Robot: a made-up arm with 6 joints. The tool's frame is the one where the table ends. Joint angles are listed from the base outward.
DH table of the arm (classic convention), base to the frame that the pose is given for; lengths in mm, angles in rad. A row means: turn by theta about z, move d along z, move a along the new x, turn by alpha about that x. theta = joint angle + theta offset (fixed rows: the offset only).
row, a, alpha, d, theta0
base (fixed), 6.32, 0, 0, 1.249
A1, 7, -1.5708, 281, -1.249
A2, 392.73, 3.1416, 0, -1.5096
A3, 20, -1.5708, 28, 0.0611
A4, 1, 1.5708, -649, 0
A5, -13, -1.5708, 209, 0
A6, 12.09, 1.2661, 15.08, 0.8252
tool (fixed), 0, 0, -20.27, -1.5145
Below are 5 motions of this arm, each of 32 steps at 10 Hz.
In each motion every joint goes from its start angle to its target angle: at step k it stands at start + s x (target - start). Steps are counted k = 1, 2, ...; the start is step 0. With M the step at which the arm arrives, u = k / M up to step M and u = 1 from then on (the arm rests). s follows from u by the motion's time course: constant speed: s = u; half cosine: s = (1 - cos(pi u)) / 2; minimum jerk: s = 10 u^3 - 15 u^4 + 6 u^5.
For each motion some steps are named. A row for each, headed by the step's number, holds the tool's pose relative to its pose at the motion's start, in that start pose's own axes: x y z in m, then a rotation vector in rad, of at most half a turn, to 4 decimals.
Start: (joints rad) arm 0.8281 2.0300 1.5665 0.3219 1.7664 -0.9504
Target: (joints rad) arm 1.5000 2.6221 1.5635 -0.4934 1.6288 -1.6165
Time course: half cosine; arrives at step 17
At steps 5, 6, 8, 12, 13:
5: -0.1421 -0.0031 -0.1139 0.2064 -0.1505 -0.1616
6: -0.1976 0.0054 -0.1560 0.2827 -0.2086 -0.2266
8: -0.3198 0.0437 -0.2415 0.4411 -0.3376 -0.3741
12: -0.5372 0.1830 -0.3540 0.6870 -0.5864 -0.6591
13: -0.5748 0.2179 -0.3654 0.7235 -0.6346 -0.7126

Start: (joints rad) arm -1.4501 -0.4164 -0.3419 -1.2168 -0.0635 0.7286
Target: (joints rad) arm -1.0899 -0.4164 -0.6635 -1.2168 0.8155 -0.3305
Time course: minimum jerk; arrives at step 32
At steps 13, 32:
13: -0.0286 -0.0362 -0.0721 0.3110 -0.1679 -0.1324
32: -0.1259 -0.1133 -0.1841 0.9061 -0.5129 -0.1904

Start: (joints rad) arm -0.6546 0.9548 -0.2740 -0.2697 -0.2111 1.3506
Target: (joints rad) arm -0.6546 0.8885 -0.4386 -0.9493 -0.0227 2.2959
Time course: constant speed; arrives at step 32
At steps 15, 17, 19, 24, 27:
15: -0.0152 0.0586 -0.0770 -0.1260 -0.0486 0.0278
17: -0.0173 0.0675 -0.0859 -0.1435 -0.0523 0.0275
19: -0.0195 0.0767 -0.0945 -0.1610 -0.0552 0.0265
24: -0.0249 0.1003 -0.1144 -0.2054 -0.0583 0.0213
27: -0.0282 0.1150 -0.1253 -0.2322 -0.0572 0.0166

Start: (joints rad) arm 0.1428 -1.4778 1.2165 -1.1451 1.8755 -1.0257
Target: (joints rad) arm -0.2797 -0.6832 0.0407 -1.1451 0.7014 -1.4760
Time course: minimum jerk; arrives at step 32
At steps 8, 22, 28, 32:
8: -0.0383 0.0905 0.1337 -0.1819 0.0190 -0.2020
22: 0.2182 0.9423 0.4565 -1.6873 -0.3426 -0.9439
28: 0.3530 1.0764 0.3644 -2.0529 -0.5016 -0.8148
32: 0.3660 1.0868 0.3526 -2.0869 -0.5172 -0.7939

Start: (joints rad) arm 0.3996 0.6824 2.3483 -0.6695 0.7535 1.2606
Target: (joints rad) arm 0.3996 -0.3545 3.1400 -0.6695 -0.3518 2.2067
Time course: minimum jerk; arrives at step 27
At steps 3, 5, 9, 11, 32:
3: 0.0160 0.0054 0.0057 -0.0004 -0.0080 0.0068
5: 0.0649 0.0214 0.0253 -0.0026 -0.0337 0.0279
9: 0.2704 0.0827 0.1490 -0.0288 -0.1657 0.1271
11: 0.3981 0.1140 0.2720 -0.0673 -0.2790 0.1990
32: 0.5810 0.0524 1.1431 -0.6130 -1.0769 0.3787

